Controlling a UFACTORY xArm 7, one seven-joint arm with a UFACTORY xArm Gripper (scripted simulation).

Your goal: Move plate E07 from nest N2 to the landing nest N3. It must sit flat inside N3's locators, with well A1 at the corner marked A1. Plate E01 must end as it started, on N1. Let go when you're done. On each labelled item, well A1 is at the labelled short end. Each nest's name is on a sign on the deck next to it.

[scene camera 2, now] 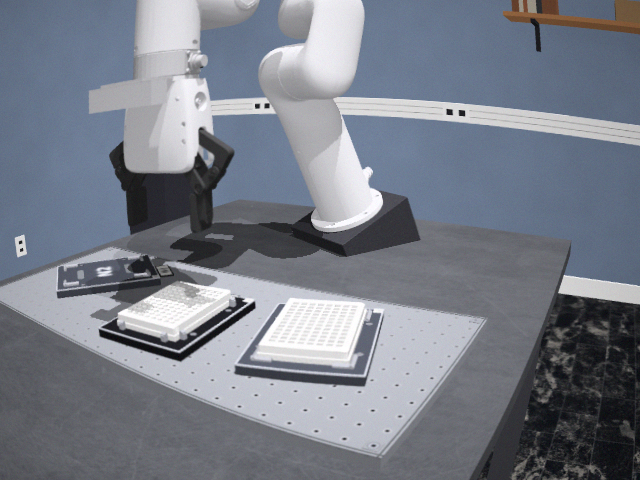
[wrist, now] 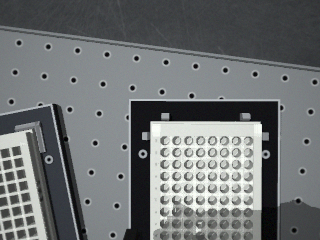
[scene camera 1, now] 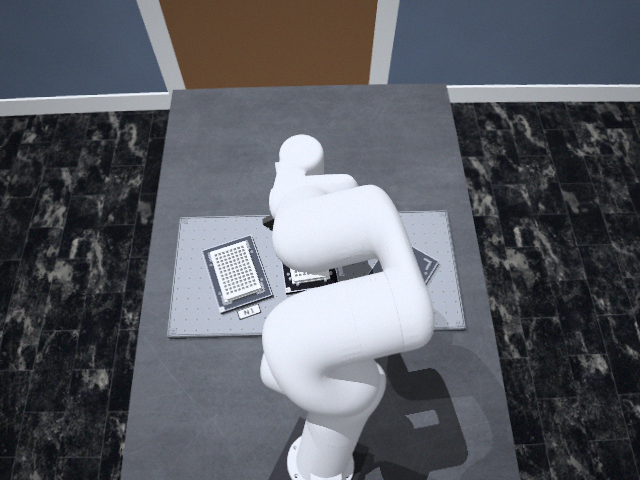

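My gripper in sight. Plate E01, plate E07 visible. Nest N2, nest N3 visible as well.
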